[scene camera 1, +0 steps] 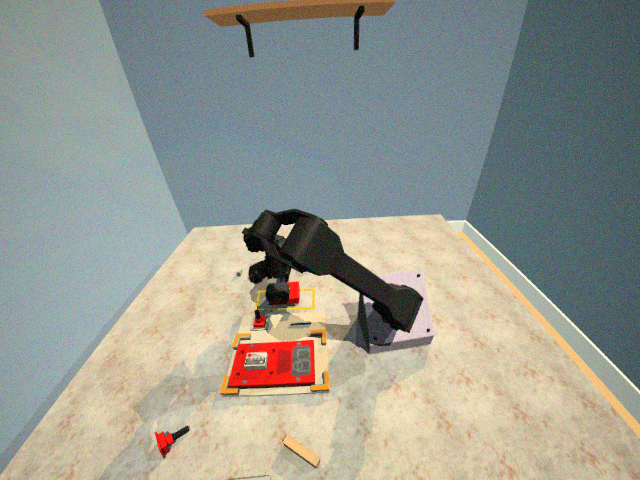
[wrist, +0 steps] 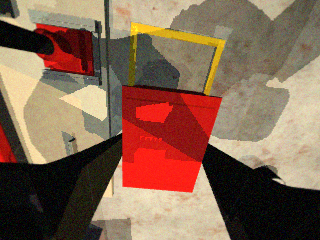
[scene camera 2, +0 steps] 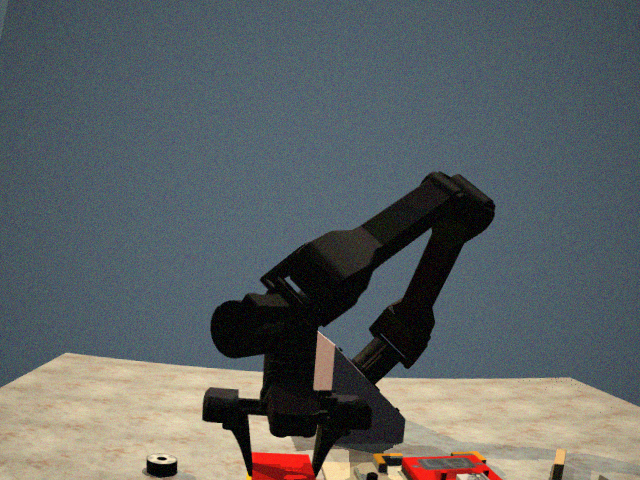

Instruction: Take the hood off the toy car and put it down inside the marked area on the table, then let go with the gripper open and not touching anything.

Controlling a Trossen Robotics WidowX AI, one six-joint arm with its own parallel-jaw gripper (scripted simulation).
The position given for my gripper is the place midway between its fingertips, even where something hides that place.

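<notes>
My gripper, which you'd find at (scene camera 1: pixel 284 293) and again at (wrist: pixel 163 141), is carrying a hood (wrist: pixel 165 132). There's a red toy car body (scene camera 1: pixel 290 364) here as well.
</notes>
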